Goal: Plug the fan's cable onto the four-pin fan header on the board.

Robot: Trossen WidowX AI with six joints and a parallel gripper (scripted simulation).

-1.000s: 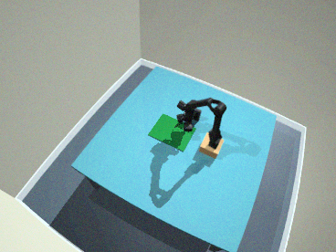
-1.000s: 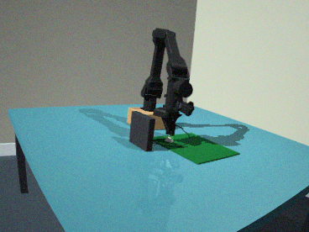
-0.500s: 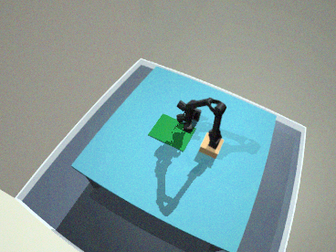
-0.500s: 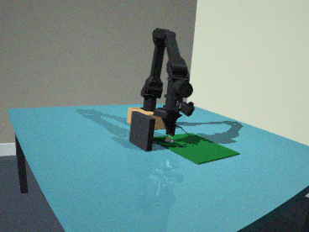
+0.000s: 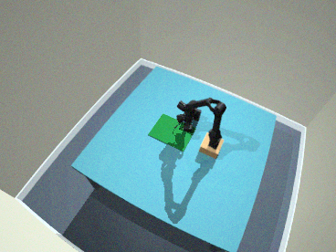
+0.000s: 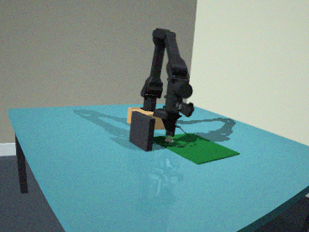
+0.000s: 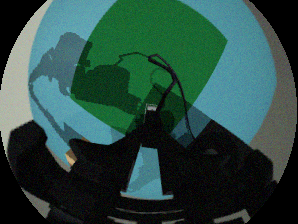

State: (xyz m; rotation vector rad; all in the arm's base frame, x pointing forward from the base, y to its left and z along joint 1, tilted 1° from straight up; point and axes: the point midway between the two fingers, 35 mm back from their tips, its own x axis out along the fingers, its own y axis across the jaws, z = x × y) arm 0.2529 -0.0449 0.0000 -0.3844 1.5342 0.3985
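The white header key is 1 cm ahead of my gripper tip and 3 cm below it. Also, from my gripper tip: black square fan 2 cm ahead, 13 cm to the right, 2 cm above; green board 8 cm ahead, 8 cm to the left, 5 cm below; dark plug 1 cm ahead, 1 cm above.
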